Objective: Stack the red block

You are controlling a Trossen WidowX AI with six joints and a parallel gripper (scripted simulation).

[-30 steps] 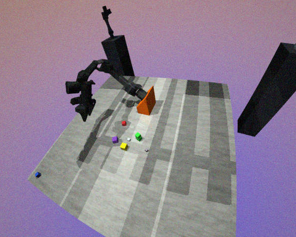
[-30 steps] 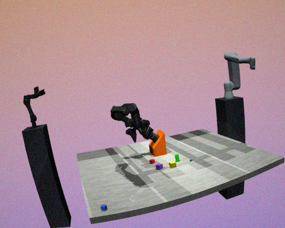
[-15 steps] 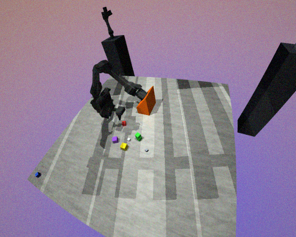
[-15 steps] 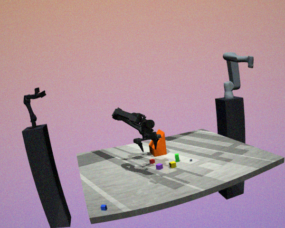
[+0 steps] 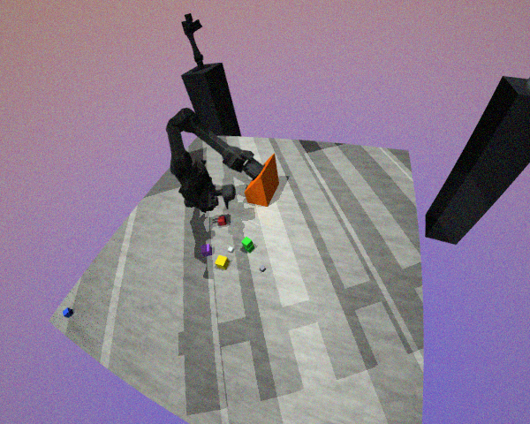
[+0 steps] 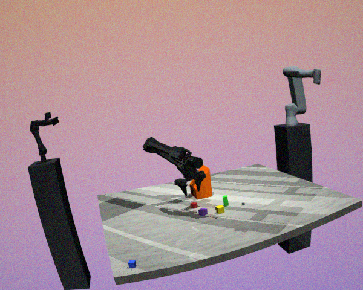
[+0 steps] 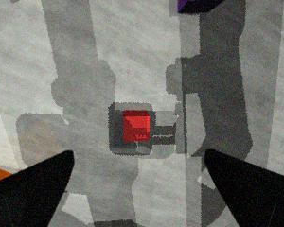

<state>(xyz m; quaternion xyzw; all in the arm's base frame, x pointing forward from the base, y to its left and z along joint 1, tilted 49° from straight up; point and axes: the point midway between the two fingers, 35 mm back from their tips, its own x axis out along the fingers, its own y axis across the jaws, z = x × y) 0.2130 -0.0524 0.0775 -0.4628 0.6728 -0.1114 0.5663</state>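
Now: gripper tip 7 cm above the red block. Also, from my gripper tip: white cube (10 cm ahead, 10 cm to the left, 8 cm below); then purple cube (14 cm ahead, 2 cm to the left, 7 cm below); then yellow cube (16 cm ahead, 11 cm to the left, 7 cm below).
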